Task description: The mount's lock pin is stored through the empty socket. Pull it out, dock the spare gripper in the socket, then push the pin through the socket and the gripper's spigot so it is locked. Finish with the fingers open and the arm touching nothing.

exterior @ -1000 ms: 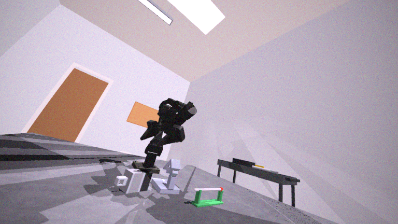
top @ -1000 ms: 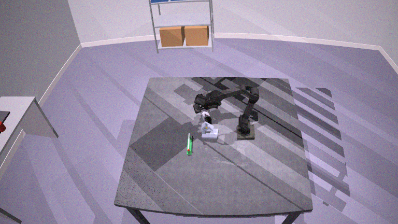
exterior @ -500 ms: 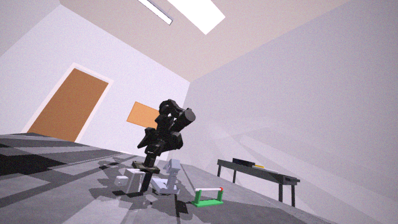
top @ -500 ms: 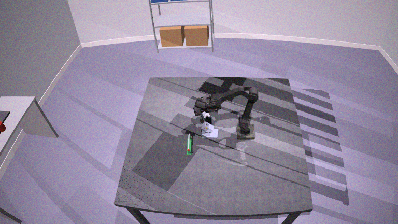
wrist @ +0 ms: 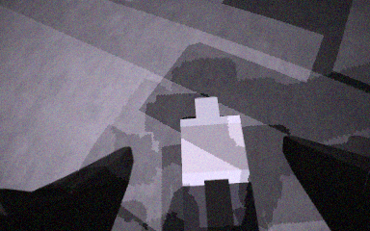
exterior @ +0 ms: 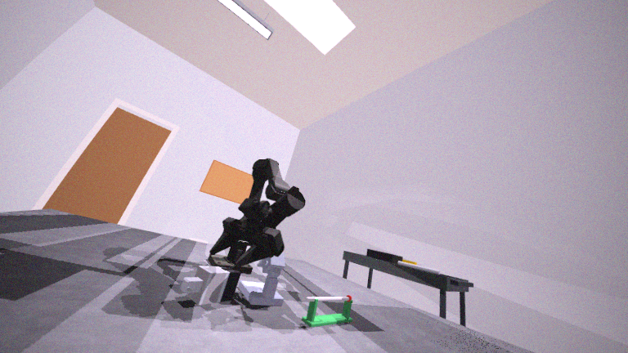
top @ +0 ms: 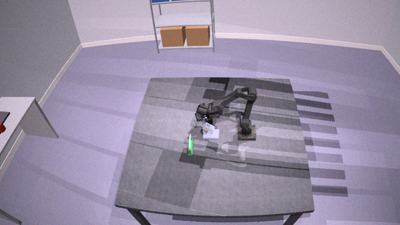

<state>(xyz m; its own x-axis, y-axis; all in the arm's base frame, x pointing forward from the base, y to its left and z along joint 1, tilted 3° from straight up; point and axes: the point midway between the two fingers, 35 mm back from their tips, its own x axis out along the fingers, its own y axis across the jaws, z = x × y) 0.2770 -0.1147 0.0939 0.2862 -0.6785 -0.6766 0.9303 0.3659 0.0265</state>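
My gripper tip is now 10 mm to the left of the spare gripper and 50 mm above it. The rest, counted from my gripper tip: green cradle 110 mm ahead, 250 mm to the left, 50 mm below; mount 20 mm behind, 130 mm to the left, 20 mm below.
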